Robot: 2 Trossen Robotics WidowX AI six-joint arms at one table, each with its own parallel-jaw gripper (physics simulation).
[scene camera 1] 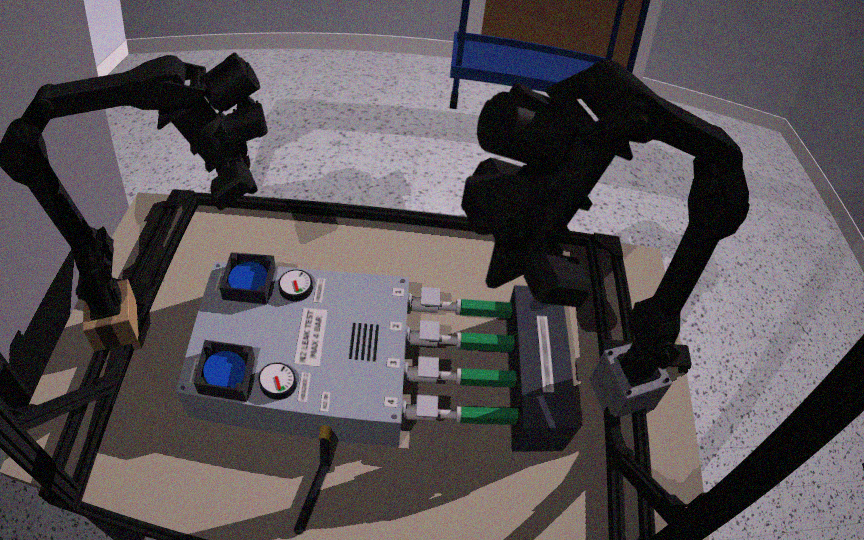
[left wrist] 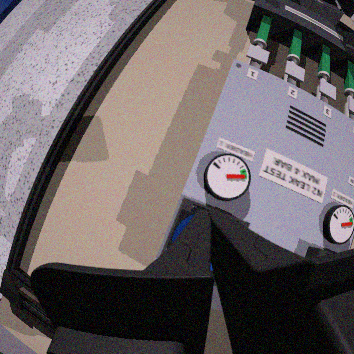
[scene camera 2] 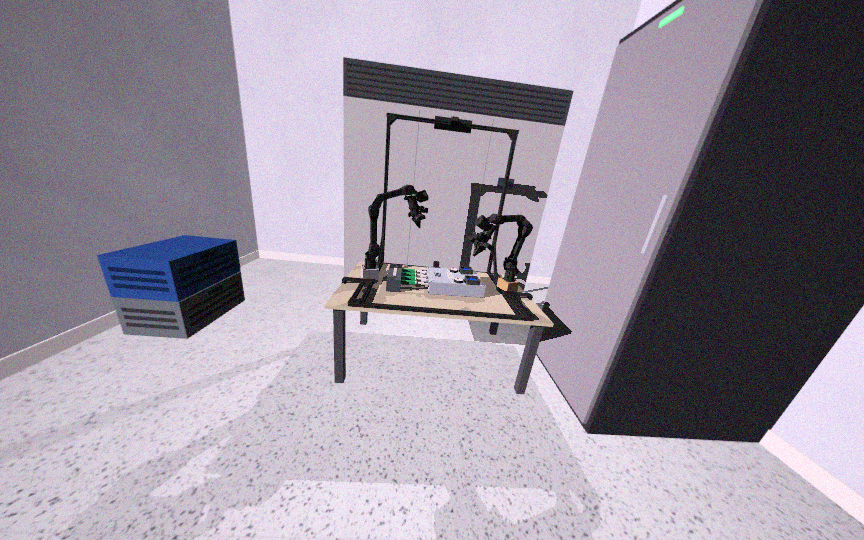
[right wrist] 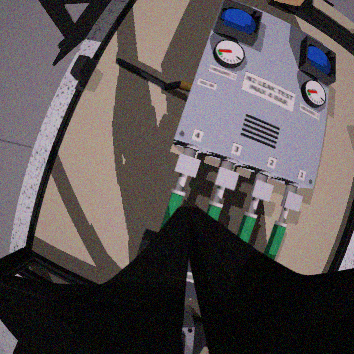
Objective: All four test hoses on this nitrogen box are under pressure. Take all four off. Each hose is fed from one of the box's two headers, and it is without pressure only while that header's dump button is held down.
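Pixels of known places: left gripper, fingertip midpoint: (scene camera 1: 255, 191) (left wrist: 206, 218) (scene camera 2: 473, 256); right gripper, fingertip midpoint: (scene camera 1: 490, 285) (scene camera 2: 419, 228) (right wrist: 186, 216); left arm's base, origin of the base link: (scene camera 1: 105, 303) (scene camera 2: 508, 279); right arm's base, origin of the base link: (scene camera 1: 639, 367) (scene camera 2: 369, 267).
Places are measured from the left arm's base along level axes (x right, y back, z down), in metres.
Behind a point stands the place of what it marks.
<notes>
The grey nitrogen box (scene camera 1: 366, 299) @[x 0.117, y -0.473, z 0.004 m] (scene camera 2: 439, 283) @[x 0.070, y -0.500, z 0.010 m] (left wrist: 215, 135) @[x 0.051, y -0.424, z 0.004 m] (right wrist: 210, 110) @[x 0.284, y -0.405, z 0.004 m] has two blue dump buttons (scene camera 1: 248, 277) @[x 0.029, y -0.290, z -0.012 m] (scene camera 1: 223, 369) @[x 0.202, y -0.214, z -0.012 m] in black guards. Both gauges (scene camera 1: 295, 284) @[x 0.068, y -0.367, z -0.012 m] (scene camera 1: 277, 380) @[x 0.242, y -0.294, z -0.012 m] have their red needles near the green mark. Green hoses (scene camera 1: 485, 308) @[x 0.179, y -0.656, z 0.020 m] (scene camera 1: 485, 342) @[x 0.243, y -0.627, z 0.019 m] (scene camera 1: 487, 377) @[x 0.306, y -0.602, z 0.019 m] (scene camera 1: 487, 415) @[x 0.370, y -0.574, z 0.019 m] sit at ports 1 to 4, with pale square-topped couplings between. My left gripper (scene camera 1: 220, 202) (scene camera 2: 476, 253) @[x 0.013, y -0.322, z -0.176 m] (left wrist: 206, 218) @[x 0.013, y -0.322, z -0.176 m] is shut, raised beyond the upper button, which its fingers partly hide in the left wrist view. My right gripper (scene camera 1: 495, 280) @[x 0.361, y -0.528, z -0.270 m] (scene camera 2: 418, 224) @[x 0.361, y -0.528, z -0.270 m] (right wrist: 186, 216) @[x 0.361, y -0.528, z -0.270 m] is shut and empty, raised near the hoses.
A dark block (scene camera 1: 528, 407) @[x 0.387, y -0.631, z 0.004 m] (scene camera 2: 393, 280) @[x 0.175, y -0.757, z 0.010 m] stands at the hoses' far ends. A black lever-like pipe with a brass end (scene camera 1: 312, 493) @[x 0.399, y -0.293, z 0.070 m] (right wrist: 145, 73) @[x 0.393, y -0.296, z 0.070 m] extends from the box's side. Black rails (scene camera 1: 331, 208) @[x -0.180, y -0.492, z 0.064 m] frame the table. A blue cart (scene camera 1: 528, 60) stands on the floor behind.
</notes>
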